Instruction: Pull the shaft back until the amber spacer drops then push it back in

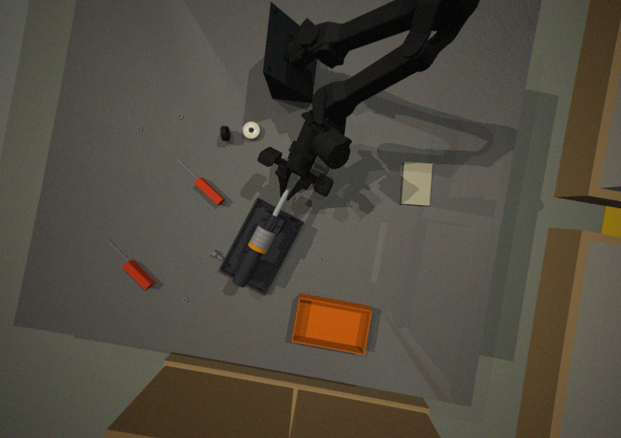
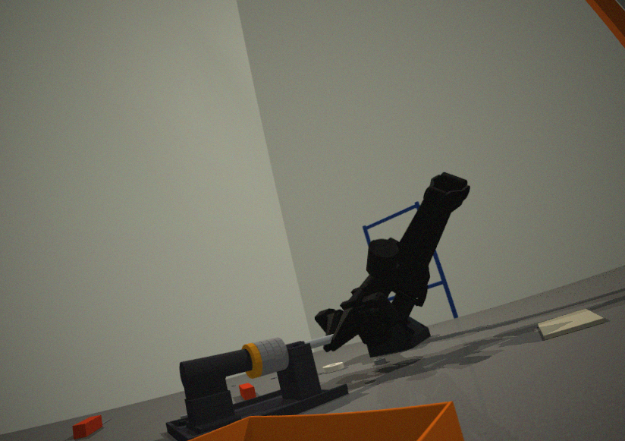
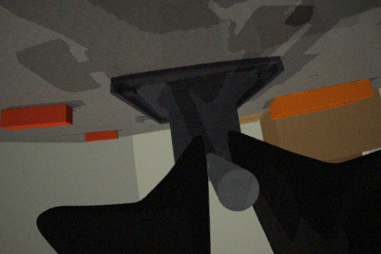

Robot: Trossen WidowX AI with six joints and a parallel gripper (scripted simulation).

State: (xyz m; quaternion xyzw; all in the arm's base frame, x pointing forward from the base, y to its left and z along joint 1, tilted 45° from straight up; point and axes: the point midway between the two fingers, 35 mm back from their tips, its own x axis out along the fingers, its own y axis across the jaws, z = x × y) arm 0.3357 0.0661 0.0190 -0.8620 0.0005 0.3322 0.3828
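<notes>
My gripper tip is 5 cm short of the shaft, 1 cm to the left of it and 2 cm below it. Round my gripper tip: orange tray (31 cm ahead, 20 cm to the left, 5 cm below); black ring (14 cm behind, 21 cm to the right, 4 cm below); amber spacer (14 cm ahead, 4 cm to the right, 2 cm above).
</notes>
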